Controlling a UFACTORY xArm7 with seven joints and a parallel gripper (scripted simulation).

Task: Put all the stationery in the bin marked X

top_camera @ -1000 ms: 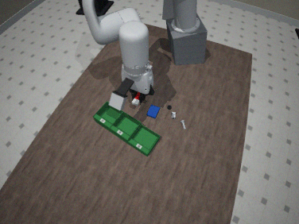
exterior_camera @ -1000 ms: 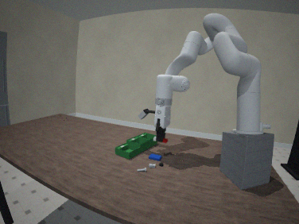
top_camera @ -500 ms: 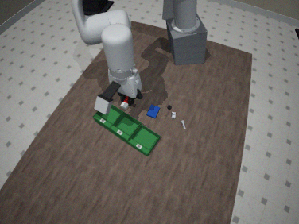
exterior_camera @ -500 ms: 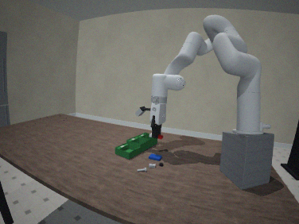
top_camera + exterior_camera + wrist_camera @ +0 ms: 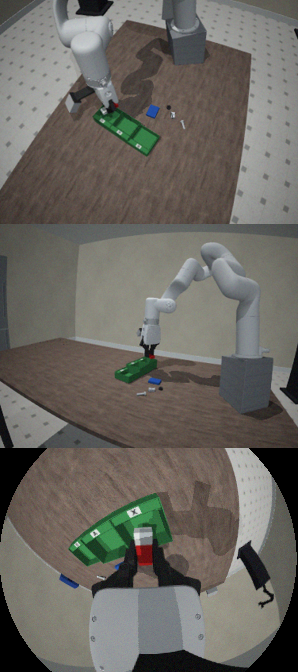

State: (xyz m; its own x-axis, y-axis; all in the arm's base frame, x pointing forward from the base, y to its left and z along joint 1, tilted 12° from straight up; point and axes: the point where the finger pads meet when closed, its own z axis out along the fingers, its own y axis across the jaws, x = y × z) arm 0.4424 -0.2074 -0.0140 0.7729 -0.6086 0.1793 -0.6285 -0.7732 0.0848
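My gripper is now 15 cm to the right of the blue block, 9 cm above it and 6 cm past it. The rest, counted from my hand: red block: 2 cm below; green three-compartment bin: 7 cm to the left, 7 cm below, 4 cm ahead; black round thing: 21 cm to the left, 10 cm behind, 9 cm below.
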